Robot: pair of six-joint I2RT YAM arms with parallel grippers.
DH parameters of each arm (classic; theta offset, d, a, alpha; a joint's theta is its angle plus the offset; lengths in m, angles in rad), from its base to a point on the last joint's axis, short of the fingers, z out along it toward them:
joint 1: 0 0.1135 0.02 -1.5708
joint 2: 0 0 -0.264 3.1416
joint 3: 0.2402 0 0.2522 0
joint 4: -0.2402 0 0.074 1.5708
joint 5: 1.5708 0 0 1.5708
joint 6: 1.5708 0.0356 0 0
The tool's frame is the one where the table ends.
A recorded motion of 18 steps. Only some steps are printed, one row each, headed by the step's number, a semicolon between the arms.
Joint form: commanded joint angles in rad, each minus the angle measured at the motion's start. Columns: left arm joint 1, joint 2, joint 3, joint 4, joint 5, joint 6; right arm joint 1, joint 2, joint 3, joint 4, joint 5, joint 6.
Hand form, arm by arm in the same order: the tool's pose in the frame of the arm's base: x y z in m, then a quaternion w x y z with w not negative. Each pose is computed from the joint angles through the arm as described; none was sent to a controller.
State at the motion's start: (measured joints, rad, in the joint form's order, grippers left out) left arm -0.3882 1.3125 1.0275 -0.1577 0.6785 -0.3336; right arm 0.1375 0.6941 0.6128 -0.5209 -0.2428 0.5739
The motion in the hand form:
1: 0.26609 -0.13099 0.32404 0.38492 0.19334 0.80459 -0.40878; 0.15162 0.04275 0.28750 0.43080 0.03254 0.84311 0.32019
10: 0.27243 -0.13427 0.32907 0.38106 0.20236 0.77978 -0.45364; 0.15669 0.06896 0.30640 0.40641 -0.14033 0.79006 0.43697
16: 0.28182 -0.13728 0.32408 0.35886 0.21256 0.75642 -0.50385; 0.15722 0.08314 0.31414 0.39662 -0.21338 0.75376 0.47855
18: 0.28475 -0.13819 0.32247 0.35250 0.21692 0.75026 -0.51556; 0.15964 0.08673 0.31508 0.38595 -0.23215 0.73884 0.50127
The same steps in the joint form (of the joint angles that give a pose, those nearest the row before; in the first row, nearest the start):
1: -0.0006 -0.0040 0.0489 -0.0773 -0.0701 0.0346; 0.0562 -0.0094 0.0544 0.0671 -0.1238 -0.0768
10: 0.0061 0.0194 0.0586 0.0022 0.0244 -0.0169; 0.1464 0.0617 0.1000 0.1856 -0.4347 -0.1722
16: 0.0184 0.0619 0.0495 0.1021 0.1459 -0.0802; 0.2073 0.0946 0.1158 0.2546 -0.5399 -0.2054
18: 0.0215 0.0760 0.0494 0.1270 0.1778 -0.0931; 0.2131 0.1140 0.1147 0.2961 -0.6023 -0.1953

